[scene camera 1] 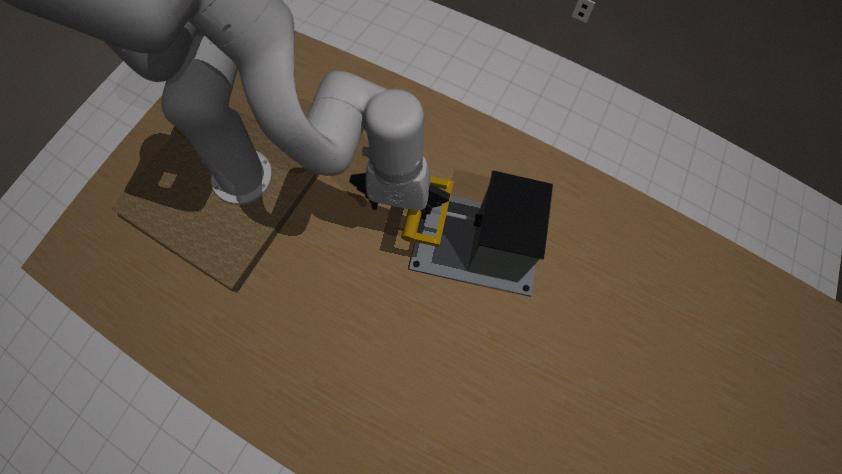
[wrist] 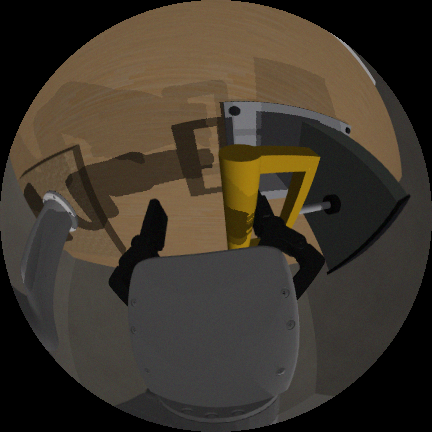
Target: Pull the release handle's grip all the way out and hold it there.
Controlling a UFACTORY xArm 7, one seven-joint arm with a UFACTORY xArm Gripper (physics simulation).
Scene:
my gripper: scene camera 1; wrist
same spot on my gripper: (wrist: 271,230) = (scene camera 1: 428,196)
same spot on grey base plate: (wrist: 255,123) = (scene camera 1: 441,208)

